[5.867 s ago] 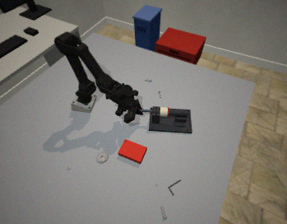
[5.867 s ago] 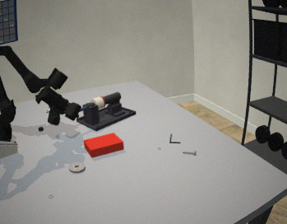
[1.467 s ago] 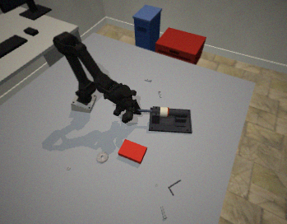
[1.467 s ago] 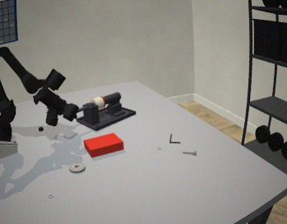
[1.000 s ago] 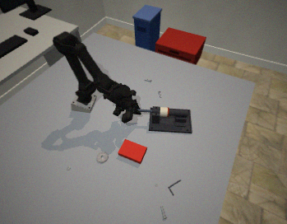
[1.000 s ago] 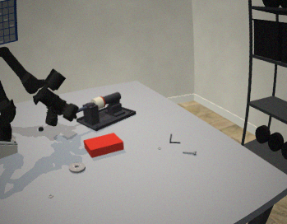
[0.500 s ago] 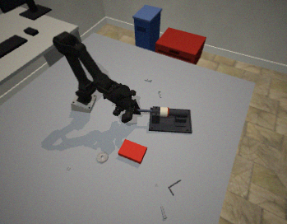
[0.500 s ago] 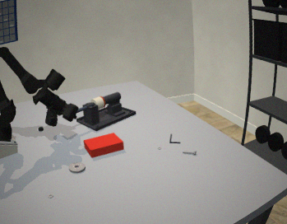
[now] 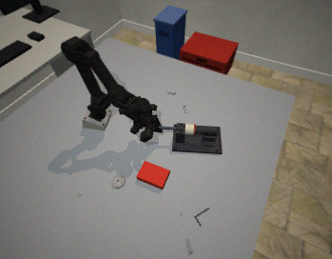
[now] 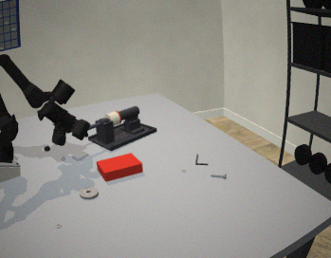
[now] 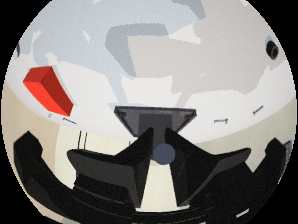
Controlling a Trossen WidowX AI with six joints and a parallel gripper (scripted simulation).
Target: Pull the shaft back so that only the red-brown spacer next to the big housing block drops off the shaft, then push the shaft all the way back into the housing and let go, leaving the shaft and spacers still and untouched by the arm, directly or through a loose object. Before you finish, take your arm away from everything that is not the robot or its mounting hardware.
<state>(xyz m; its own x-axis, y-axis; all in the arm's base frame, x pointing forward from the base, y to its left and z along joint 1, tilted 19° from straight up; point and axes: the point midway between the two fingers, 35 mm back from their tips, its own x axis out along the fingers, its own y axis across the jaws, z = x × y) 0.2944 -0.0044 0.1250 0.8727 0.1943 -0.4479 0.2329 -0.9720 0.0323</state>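
Right now my hand is 90 mm short of the shaft and 20 mm to the right of it. Round my hand: red-brown spacer: 170 mm ahead, 40 mm to the left; then fixture: 180 mm ahead, 50 mm to the left, 30 mm below; then cream spacer: 150 mm ahead, 40 mm to the left.
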